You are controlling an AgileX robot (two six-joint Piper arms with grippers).
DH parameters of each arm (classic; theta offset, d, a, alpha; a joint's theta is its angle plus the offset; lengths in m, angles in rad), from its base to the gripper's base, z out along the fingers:
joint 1: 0 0.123 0 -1.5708
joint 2: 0.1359 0 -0.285 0
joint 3: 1.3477 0 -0.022 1.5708
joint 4: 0 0.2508 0 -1.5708
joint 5: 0 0 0.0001 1.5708
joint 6: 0 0.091 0 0
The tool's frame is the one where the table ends.
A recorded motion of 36 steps. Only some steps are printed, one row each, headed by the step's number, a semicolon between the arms.
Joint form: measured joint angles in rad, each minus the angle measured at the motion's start. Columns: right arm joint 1, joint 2, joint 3, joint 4, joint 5, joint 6; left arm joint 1, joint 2, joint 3, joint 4, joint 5, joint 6.
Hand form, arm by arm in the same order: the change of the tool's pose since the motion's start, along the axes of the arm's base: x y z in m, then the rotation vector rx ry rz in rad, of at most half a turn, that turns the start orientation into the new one. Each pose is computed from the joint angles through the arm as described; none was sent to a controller.
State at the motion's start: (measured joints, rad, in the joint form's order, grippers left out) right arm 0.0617 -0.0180 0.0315 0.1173 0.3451 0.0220; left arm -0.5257 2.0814 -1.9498 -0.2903 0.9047 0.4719
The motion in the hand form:
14: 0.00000 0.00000 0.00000 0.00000 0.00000 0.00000; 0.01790 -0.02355 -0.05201 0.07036 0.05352 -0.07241
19: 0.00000 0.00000 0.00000 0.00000 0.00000 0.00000; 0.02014 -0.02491 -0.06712 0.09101 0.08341 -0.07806
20: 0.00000 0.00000 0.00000 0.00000 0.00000 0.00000; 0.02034 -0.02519 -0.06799 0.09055 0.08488 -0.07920
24: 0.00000 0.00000 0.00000 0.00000 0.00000 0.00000; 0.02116 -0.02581 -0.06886 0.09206 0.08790 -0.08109
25: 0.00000 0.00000 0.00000 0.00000 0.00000 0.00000; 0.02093 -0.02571 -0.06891 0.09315 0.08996 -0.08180
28: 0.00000 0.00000 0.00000 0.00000 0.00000 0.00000; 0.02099 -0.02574 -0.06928 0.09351 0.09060 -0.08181
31: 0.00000 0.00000 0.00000 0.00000 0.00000 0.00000; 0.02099 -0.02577 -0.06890 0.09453 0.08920 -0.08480
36: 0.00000 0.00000 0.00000 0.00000 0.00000 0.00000; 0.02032 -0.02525 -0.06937 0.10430 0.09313 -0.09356
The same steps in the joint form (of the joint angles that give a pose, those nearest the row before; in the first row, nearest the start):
14: 0.0000 0.0000 0.0000 0.0000 0.0000 0.0000; -0.0225 0.1636 -0.0990 0.0060 0.0300 0.0507
19: 0.0000 0.0000 0.0000 0.0000 0.0000 0.0000; -0.0225 0.1934 -0.1002 0.0080 0.0387 0.0537
20: 0.0000 0.0000 0.0000 0.0000 0.0000 0.0000; -0.0225 0.1957 -0.1011 0.0061 0.0388 0.0553
24: 0.0000 0.0000 0.0000 0.0000 0.0000 0.0000; -0.0225 0.2026 -0.1108 0.0061 0.0453 0.0553
25: 0.0000 0.0000 0.0000 0.0000 0.0000 0.0000; -0.0225 0.2023 -0.1105 0.0061 0.0477 0.0553
28: 0.0000 0.0000 0.0000 0.0000 0.0000 0.0000; -0.0225 0.2030 -0.1105 0.0061 0.0477 0.0553
31: 0.0000 0.0000 0.0000 0.0000 0.0000 0.0000; -0.0225 0.2030 -0.1121 0.0061 0.0493 0.0584
36: 0.0000 0.0000 0.0000 0.0000 0.0000 0.0000; -0.0225 0.2030 -0.1120 0.0095 0.0596 0.0650

